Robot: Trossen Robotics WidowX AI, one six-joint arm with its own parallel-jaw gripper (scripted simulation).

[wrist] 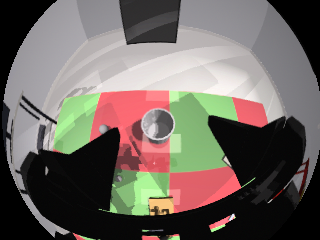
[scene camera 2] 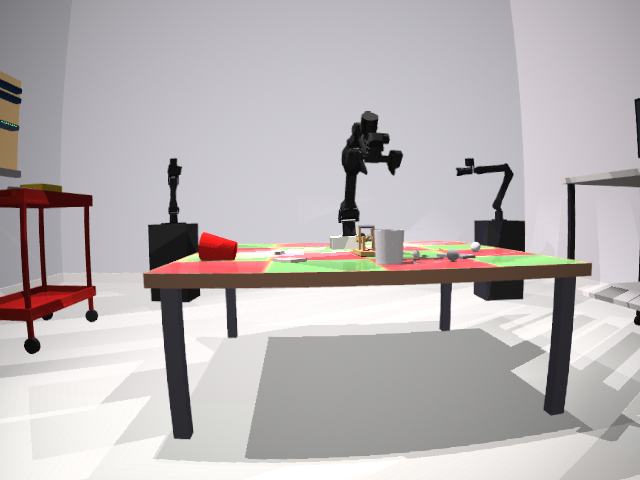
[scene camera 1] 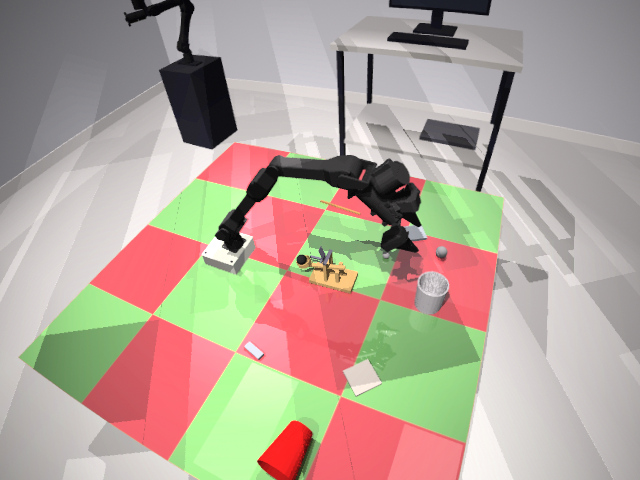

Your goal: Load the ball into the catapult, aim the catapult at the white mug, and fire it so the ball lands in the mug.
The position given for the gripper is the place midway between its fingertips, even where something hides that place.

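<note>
Open and holding nothing, the gripper [scene camera 1: 418, 238] appears also in scene camera 2 [scene camera 2: 380, 174] and in the wrist view [wrist: 165, 125]. A white mug [scene camera 1: 432, 287] is visible too, both in scene camera 2 [scene camera 2: 389, 243] and in the wrist view [wrist: 158, 124]. The scene also has a wooden catapult [scene camera 1: 342, 280] and a white card [scene camera 1: 361, 377]. There is a red cup [scene camera 2: 211, 247] as well, though the wrist view does not show it, hidden as it is by the gripper.
</note>
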